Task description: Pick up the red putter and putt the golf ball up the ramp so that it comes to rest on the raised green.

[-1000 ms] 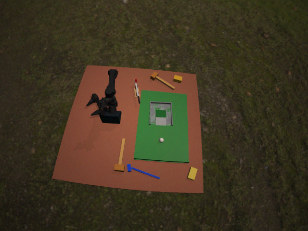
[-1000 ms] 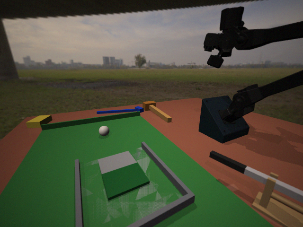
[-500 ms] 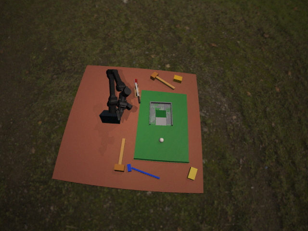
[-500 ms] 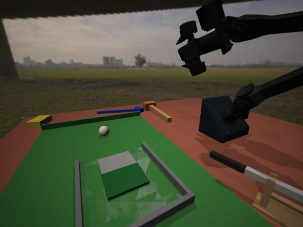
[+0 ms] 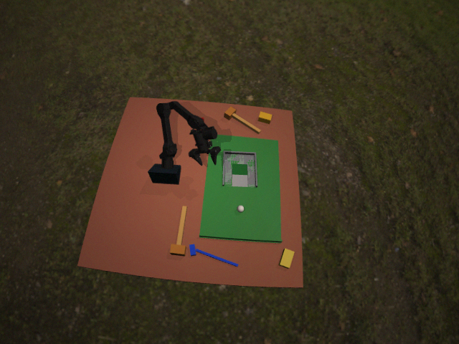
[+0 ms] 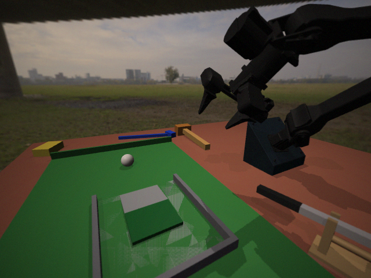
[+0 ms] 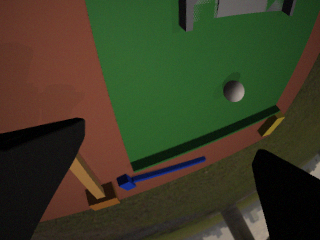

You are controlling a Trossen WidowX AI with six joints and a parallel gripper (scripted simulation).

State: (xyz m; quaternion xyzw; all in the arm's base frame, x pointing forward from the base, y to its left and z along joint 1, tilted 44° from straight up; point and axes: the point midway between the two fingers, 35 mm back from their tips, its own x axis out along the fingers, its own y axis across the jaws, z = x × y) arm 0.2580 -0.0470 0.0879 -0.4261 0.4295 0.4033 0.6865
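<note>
Now: gripper tip 90 mm past the wooden stand, 310 mm to the right of it and 150 mm above it. The rest, counted from my gripper tip: green mat 220 mm ahead, 180 mm below; then blue putter 100 mm ahead, 480 mm to the right, 160 mm below; then white golf ball 220 mm ahead, 170 mm to the right, 150 mm below.
</note>
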